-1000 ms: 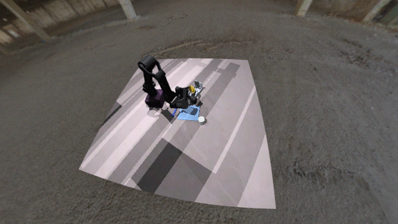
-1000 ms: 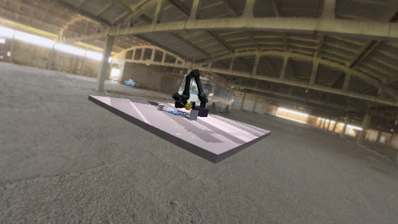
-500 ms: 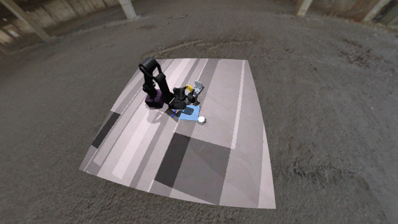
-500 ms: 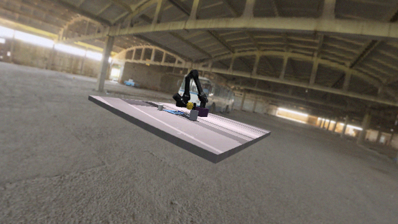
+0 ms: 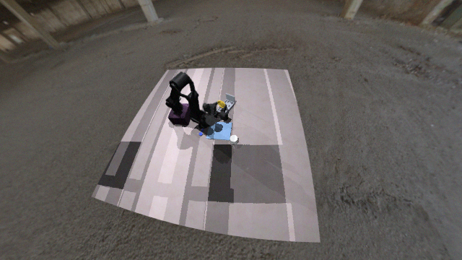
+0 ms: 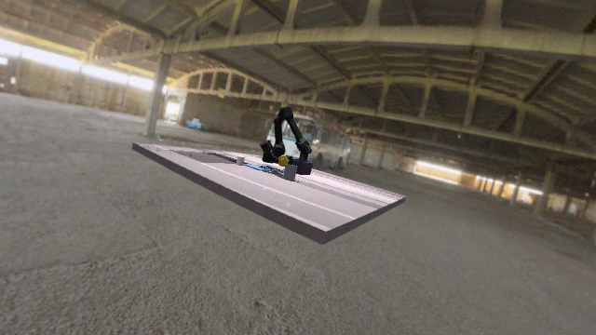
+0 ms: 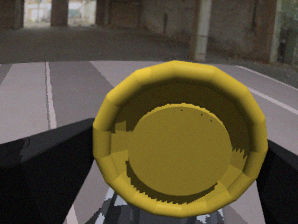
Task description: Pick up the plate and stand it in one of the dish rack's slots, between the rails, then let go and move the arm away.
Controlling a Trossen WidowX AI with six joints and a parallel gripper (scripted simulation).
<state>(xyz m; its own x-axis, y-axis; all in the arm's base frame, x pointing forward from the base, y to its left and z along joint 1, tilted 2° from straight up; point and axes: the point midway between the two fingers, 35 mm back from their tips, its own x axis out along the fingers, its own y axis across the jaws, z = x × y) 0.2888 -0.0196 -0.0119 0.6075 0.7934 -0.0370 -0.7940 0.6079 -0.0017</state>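
Right now the grey dish rack is 6 cm below my gripper tip, 3 cm to the left of it and 2 cm ahead of it. Round my gripper tip: light blue mat 16 cm to the right, 8 cm below, 3 cm behind; then blue spoon 16 cm to the right, 15 cm behind, 8 cm below; then yellow plate 1 cm to the right.
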